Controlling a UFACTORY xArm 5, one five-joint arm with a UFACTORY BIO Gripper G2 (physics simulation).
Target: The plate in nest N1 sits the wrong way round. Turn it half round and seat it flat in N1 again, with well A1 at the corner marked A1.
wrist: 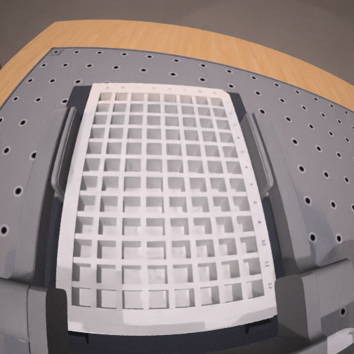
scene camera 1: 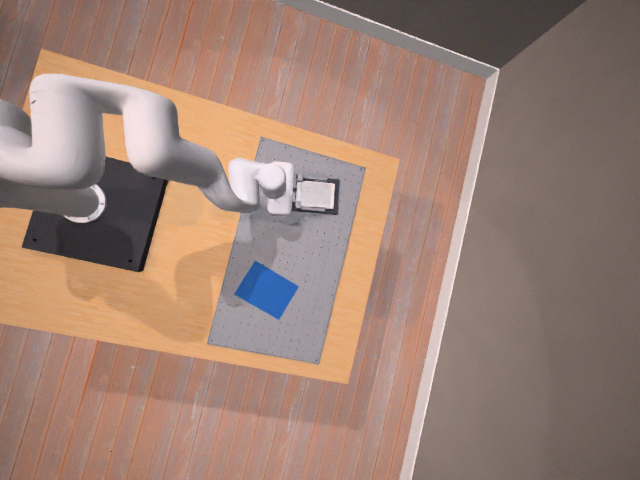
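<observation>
The white 96-well plate (scene camera 1: 323, 195) (wrist: 162, 200) sits in the dark nest N1 (scene camera 1: 336, 196) (wrist: 175, 342). In the wrist view its printed numbers run down the right edge, with 12 at the near end; the letters along the far edge are too small to read. My gripper (scene camera 1: 315, 193) (wrist: 162, 153) is shut on the plate, one finger pad along each long side. The plate looks level and low in the nest. The A1 mark on the nest does not show; whether the plate's underside touches the nest floor is hidden.
The nest stands on a grey perforated board (scene camera 1: 305, 248) (wrist: 320, 200) on the wooden table (scene camera 1: 356, 289) (wrist: 165, 35). A blue rectangular block or pad (scene camera 1: 268, 290) lies on the board, turned at an angle. The arm's black base plate (scene camera 1: 118, 232) is at the left.
</observation>
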